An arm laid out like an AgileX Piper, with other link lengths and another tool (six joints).
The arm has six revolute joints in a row. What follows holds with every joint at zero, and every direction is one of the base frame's.
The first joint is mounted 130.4 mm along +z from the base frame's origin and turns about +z.
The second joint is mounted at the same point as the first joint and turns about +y.
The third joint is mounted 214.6 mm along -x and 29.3 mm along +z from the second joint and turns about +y.
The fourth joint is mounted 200.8 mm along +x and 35.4 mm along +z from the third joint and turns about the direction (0.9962, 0, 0.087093).
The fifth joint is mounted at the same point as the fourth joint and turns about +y.
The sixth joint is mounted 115.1 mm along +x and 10.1 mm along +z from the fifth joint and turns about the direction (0.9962, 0, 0.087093).
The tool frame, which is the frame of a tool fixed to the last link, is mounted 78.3 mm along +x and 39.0 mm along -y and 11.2 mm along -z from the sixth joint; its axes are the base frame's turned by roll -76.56, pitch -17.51 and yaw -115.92 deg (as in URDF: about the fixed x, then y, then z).
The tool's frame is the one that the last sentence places.
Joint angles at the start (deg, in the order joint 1, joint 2, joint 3, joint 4, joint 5, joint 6):
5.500, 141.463, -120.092, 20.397, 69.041, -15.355
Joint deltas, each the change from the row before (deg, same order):
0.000, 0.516, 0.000, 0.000, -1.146, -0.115
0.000, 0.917, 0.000, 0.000, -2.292, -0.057
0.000, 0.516, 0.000, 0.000, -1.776, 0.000
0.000, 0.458, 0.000, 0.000, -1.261, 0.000
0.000, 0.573, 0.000, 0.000, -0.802, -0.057
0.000, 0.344, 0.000, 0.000, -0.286, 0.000
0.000, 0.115, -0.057, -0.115, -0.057, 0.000
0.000, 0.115, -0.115, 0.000, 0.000, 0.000
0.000, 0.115, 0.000, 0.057, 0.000, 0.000
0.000, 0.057, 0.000, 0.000, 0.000, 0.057
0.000, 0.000, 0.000, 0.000, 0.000, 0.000
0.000, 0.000, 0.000, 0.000, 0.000, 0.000
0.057, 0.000, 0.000, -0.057, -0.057, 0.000
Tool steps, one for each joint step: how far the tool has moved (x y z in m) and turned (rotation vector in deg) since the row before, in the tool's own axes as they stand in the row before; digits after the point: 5 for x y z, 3 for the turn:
0.00110, -0.00129, 0.00410, 0.432, 0.450, 0.239
0.00232, -0.00276, 0.00745, 0.894, 0.961, 0.634
0.00212, -0.00274, 0.00459, 0.846, 0.838, 0.534
0.00126, -0.00150, 0.00379, 0.517, 0.557, 0.373
0.00015, 0.00025, 0.00407, 0.097, 0.234, 0.171
-0.00030, 0.00071, 0.00225, -0.099, 0.024, 0.073
0.00027, 0.00025, 0.00065, -0.045, 0.090, -0.059
0.00000, -0.00006, 0.00043, 0.000, 0.000, 0.000
-0.00043, 0.00041, 0.00064, -0.086, -0.090, 0.031
-0.00016, 0.00028, 0.00032, -0.074, -0.025, 0.050
0.00000, 0.00000, 0.00000, 0.000, 0.000, 0.000
0.00000, 0.00000, 0.00000, 0.000, 0.000, 0.000
-0.00012, -0.00023, 0.00005, 0.036, 0.057, -0.072

